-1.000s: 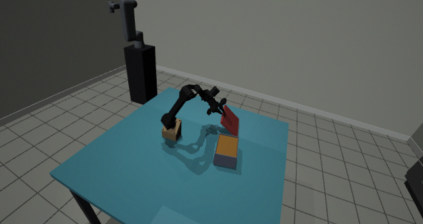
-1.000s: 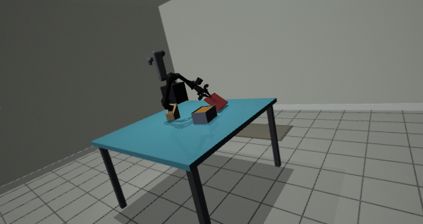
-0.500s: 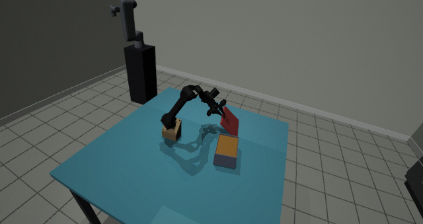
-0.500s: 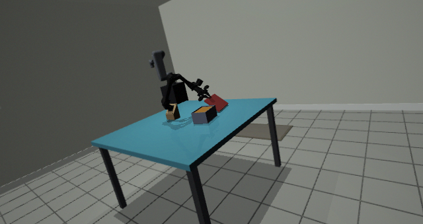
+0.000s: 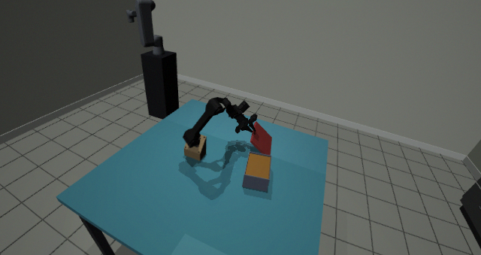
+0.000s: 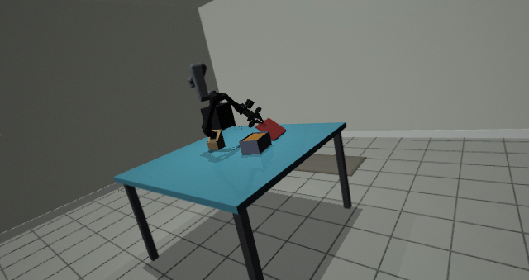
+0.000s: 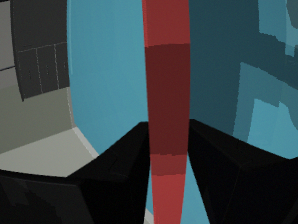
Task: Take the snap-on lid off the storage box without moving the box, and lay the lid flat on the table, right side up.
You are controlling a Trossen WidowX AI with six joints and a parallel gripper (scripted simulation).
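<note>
Right now the lid is 70 mm ahead of my gripper tip, 10 mm to the left of it and 50 mm below it. The rest, counted from my gripper tip: storage box: 110 mm ahead, 280 mm to the right, 70 mm below.
</note>
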